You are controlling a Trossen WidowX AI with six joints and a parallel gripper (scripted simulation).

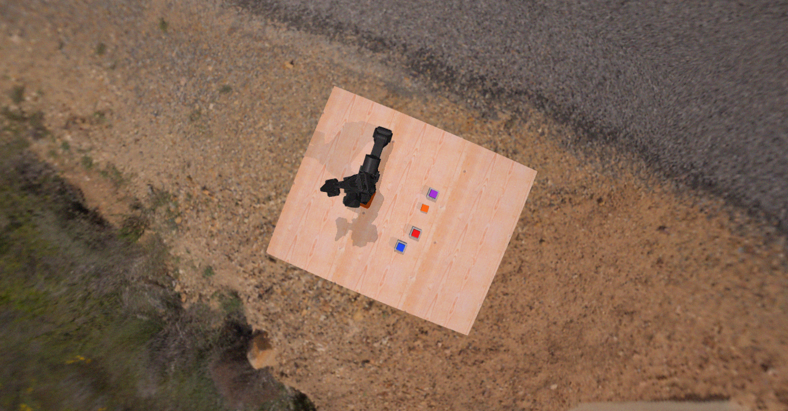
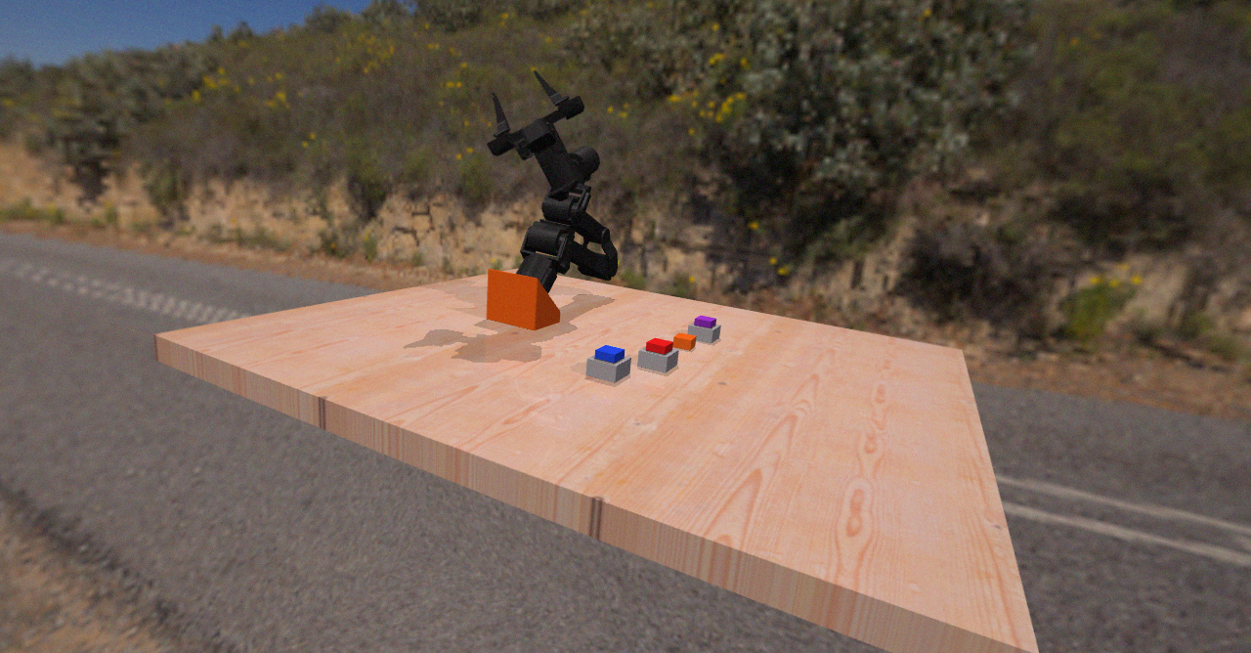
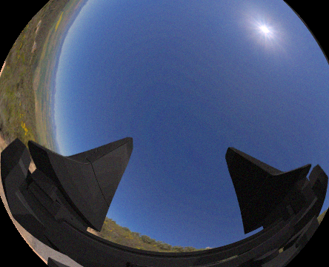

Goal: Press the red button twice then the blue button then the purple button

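Right now the red button is 36 cm ahead of my gripper tip, 7 cm to the right of it and 40 cm below it. The rest, counted from my gripper tip: blue button 33 cm ahead, 16 cm to the right, 40 cm below; small orange block 36 cm ahead, 6 cm to the left, 42 cm below; purple button 36 cm ahead, 13 cm to the left, 40 cm below.
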